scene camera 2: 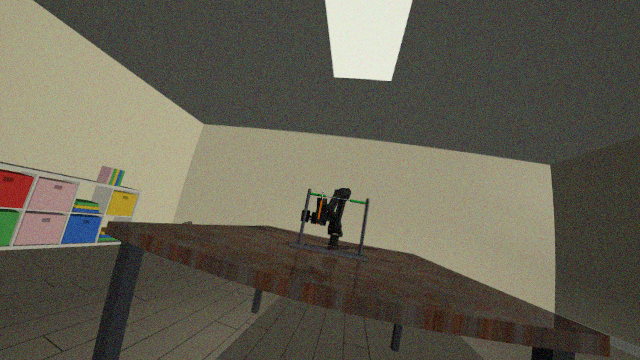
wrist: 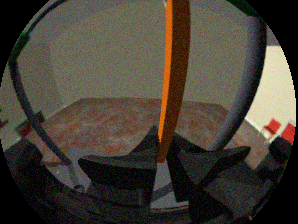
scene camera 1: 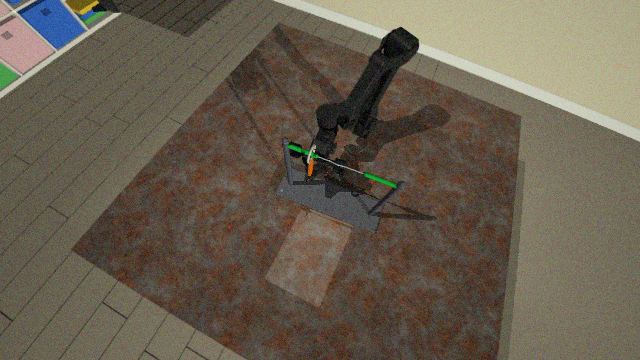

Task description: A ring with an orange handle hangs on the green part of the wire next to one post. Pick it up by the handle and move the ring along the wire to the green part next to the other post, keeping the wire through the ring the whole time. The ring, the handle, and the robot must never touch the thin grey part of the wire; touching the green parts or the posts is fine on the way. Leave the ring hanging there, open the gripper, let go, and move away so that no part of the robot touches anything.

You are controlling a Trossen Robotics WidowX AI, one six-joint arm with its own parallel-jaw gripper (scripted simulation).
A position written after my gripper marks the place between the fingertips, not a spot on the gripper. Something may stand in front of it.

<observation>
My gripper (scene camera 1: 306,183) holds a ring. Further things: a wire (scene camera 1: 361,211).
My gripper also shows in the wrist view (wrist: 158,128). The wire shows as well in scene camera 2 (scene camera 2: 359,256).
</observation>
